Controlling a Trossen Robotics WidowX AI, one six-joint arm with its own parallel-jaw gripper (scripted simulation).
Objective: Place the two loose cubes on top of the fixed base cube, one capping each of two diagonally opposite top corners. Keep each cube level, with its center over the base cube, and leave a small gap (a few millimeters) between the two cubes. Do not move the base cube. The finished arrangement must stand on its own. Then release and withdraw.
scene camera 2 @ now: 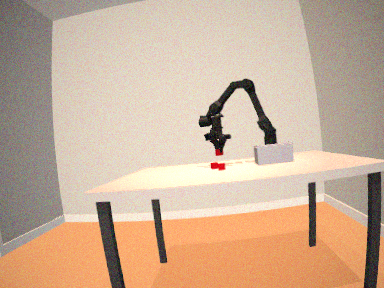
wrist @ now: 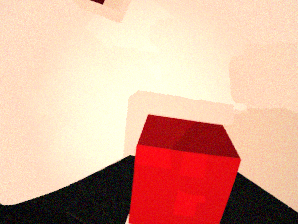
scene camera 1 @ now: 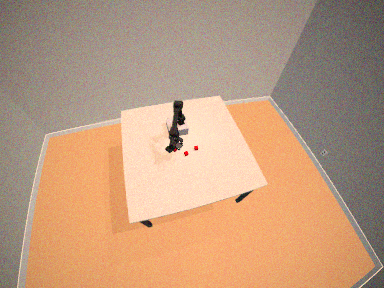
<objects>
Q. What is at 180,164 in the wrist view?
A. A red cube.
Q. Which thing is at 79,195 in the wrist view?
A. My gripper.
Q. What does my gripper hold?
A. A red cube.
</objects>
